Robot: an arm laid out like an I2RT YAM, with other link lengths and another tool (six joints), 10 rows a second.
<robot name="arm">
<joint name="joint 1" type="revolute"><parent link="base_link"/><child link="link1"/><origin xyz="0 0 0.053"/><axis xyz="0 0 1"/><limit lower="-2.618" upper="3.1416"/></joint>
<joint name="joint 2" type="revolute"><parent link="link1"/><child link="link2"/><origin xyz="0.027 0.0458 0.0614" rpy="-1.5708 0 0"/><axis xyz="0 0 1"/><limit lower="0" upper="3.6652"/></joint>
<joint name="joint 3" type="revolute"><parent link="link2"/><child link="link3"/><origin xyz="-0.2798 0 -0.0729" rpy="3.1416 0 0"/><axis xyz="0 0 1"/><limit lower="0" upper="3.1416"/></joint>
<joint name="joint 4" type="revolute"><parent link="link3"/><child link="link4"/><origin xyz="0.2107 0.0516 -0.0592"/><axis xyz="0 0 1"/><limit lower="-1.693" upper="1.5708"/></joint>
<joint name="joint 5" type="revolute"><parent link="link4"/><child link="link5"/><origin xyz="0.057 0.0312 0.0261" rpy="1.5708 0 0"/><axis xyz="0 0 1"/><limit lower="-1.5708" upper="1.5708"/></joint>
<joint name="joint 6" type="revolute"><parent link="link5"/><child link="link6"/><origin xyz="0.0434 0 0.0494" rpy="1.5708 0 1.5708"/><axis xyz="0 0 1"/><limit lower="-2.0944" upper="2.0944"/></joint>
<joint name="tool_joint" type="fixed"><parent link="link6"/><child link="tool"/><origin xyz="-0.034 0.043 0.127" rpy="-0.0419 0 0.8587"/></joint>
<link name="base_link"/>
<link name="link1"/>
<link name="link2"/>
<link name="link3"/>
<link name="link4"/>
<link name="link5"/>
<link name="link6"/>
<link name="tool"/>
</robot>
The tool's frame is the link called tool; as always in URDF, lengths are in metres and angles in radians.
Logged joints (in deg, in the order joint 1, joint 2, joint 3, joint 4, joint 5, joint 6), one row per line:
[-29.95 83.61 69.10 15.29 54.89 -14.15]
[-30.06 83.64 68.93 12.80 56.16 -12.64]
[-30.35 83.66 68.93 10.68 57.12 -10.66]
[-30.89 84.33 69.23 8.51 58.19 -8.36]
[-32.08 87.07 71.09 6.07 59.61 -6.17]
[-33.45 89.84 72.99 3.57 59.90 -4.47]
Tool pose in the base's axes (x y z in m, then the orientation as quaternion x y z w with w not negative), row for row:
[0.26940 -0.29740 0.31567 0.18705 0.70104 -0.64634 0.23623]
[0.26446 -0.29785 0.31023 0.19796 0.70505 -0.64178 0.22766]
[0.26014 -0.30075 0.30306 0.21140 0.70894 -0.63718 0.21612]
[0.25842 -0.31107 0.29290 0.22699 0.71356 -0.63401 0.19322]
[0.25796 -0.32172 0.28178 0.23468 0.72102 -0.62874 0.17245]
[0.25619 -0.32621 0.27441 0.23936 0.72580 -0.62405 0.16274]
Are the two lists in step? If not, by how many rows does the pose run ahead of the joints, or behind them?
The pose runs 1 row ahead of the joints: the pose in row i belongs to the joints in row i + 1.
